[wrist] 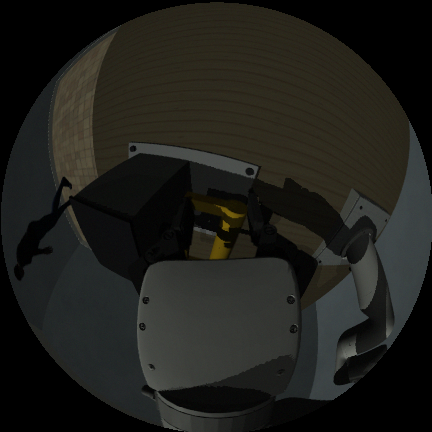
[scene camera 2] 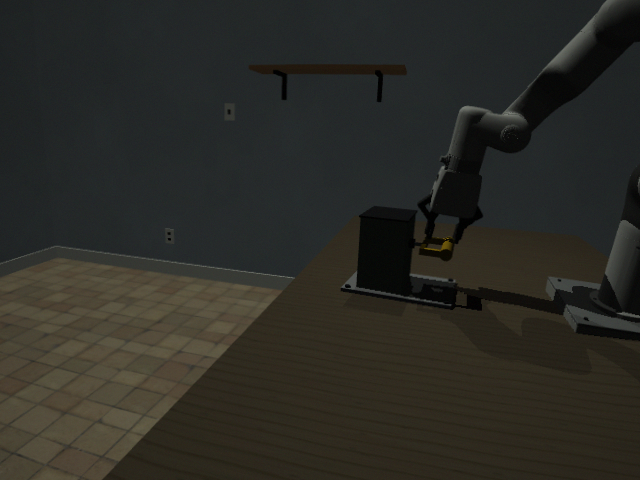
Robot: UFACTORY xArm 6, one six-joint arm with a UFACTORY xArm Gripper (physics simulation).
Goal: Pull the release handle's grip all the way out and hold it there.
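The release handle's yellow grip (scene camera 2: 447,249) (wrist: 220,247) is a round crossbar at the outer end of a yellow frame, on the robot-base side of a dark upright box (scene camera 2: 385,253) (wrist: 132,185). The box stands on a light base plate (scene camera 2: 351,283) (wrist: 192,154). A short stretch of dark rod shows between box and frame in the scene view. My gripper (scene camera 2: 442,238) (wrist: 219,204) points down over the handle, open, with one finger on each side of the grip. The right-hand finger is close to the grip; a gap shows on the box side. The lower fingertips are partly hidden in shadow.
The wooden table (scene camera 2: 361,387) (wrist: 250,75) carries the box and the robot's base (scene camera 2: 586,318) (wrist: 357,202). A wall shelf (scene camera 2: 330,69) hangs behind. A dark human figure (wrist: 35,237) shows at the left of the wrist view, beyond the table.
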